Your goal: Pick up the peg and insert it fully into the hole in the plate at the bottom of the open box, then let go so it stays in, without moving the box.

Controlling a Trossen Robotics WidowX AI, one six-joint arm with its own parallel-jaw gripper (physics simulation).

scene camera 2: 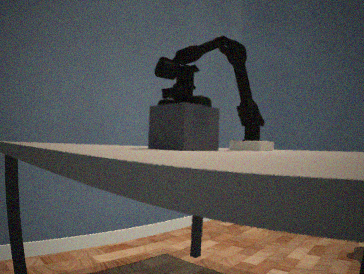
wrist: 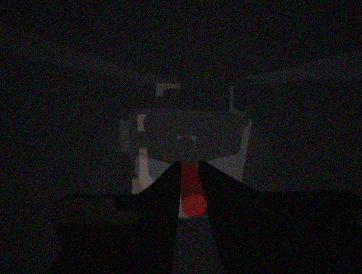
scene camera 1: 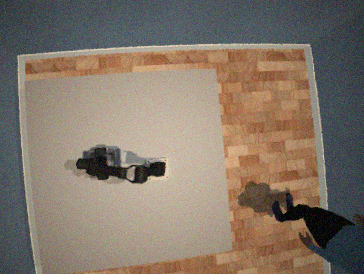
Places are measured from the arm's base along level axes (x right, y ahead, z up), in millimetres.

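Pixels of known places: gripper, between the fingertips: (wrist: 189,166); arm's base, origin of its link: (scene camera 2: 252,141) (scene camera 1: 160,167).
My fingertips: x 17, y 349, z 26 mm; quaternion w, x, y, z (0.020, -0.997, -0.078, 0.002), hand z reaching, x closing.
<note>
Ahead of a thing's pixels: the offset from my fingertips to its top centre. "spot": to the spot under its first point. Level surfaces: height alone.
The red peg @(dz +34, dx +1, dy -8 mm) (wrist: 191,182) is held lengthwise between my fingers, its round near end facing the wrist camera. My gripper (scene camera 2: 184,101) (wrist: 189,166) is shut on it and points down into the open box, its body just above the rim in scene camera 2. The grey box @(dz +74, dx +1, dy -8 mm) (scene camera 2: 184,127) stands upright on the table; in scene camera 1 the arm covers much of it. The wrist view is dark, showing the shaded box bottom beyond the fingertips. A small pale outline @(spot: dz -6, dx +1, dy +20 mm) (wrist: 194,138) shows there, possibly the hole's rim. Whether the peg's far end is in the hole cannot be told.
The arm's white base plate (scene camera 2: 251,145) stands beside the box on the pale table @(dz -64 mm) (scene camera 1: 175,105) (scene camera 2: 300,163), with a gap between them. The arm arches above this gap. A dark-clothed figure (scene camera 1: 322,225) is on the wooden floor beyond the table's right edge.
</note>
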